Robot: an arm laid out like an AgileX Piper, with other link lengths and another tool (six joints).
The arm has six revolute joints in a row. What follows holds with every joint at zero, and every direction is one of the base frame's. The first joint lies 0.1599 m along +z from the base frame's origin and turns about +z. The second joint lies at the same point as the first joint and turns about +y. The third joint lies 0.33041 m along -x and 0.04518 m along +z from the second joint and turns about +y. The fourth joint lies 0.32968 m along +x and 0.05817 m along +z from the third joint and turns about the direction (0.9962, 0, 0.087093). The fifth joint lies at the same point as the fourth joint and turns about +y. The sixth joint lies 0.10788 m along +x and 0.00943 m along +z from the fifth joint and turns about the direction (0.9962, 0, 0.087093). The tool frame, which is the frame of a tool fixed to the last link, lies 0.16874 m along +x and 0.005 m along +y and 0.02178 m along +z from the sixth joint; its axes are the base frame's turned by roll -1.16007, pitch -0.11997 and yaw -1.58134 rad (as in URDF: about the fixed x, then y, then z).
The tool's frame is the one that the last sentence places.
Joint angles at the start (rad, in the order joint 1, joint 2, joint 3, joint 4, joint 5, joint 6):
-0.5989 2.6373 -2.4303 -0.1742 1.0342 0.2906
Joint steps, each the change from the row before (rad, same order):
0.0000 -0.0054 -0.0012 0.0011 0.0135 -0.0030
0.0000 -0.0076 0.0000 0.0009 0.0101 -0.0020
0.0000 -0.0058 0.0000 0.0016 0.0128 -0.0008
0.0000 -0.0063 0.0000 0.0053 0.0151 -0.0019
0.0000 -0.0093 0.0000 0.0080 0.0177 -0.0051
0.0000 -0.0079 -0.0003 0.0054 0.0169 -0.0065
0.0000 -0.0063 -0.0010 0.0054 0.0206 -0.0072
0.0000 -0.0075 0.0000 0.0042 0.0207 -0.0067
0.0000 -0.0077 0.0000 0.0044 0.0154 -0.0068
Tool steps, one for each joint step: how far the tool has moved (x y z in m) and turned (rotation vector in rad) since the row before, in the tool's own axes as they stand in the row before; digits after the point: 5 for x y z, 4 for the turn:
0.00069 -0.00037 -0.00377 -0.0070 0.0003 -0.0016
0.00071 -0.00199 -0.00436 -0.0026 0.0001 -0.0005
0.00056 -0.00012 -0.00377 -0.0071 0.0005 0.0007
-0.00021 0.00035 -0.00427 -0.0094 -0.0020 0.0023
-0.00062 -0.00058 -0.00600 -0.0094 -0.0048 0.0015
-0.00018 -0.00011 -0.00533 -0.0094 -0.0037 -0.0019
-0.00017 0.00152 -0.00502 -0.0139 -0.0035 -0.0029
0.00014 0.00139 -0.00547 -0.0136 -0.0027 -0.0033
-0.00014 -0.00002 -0.00518 -0.0082 -0.0037 -0.0031

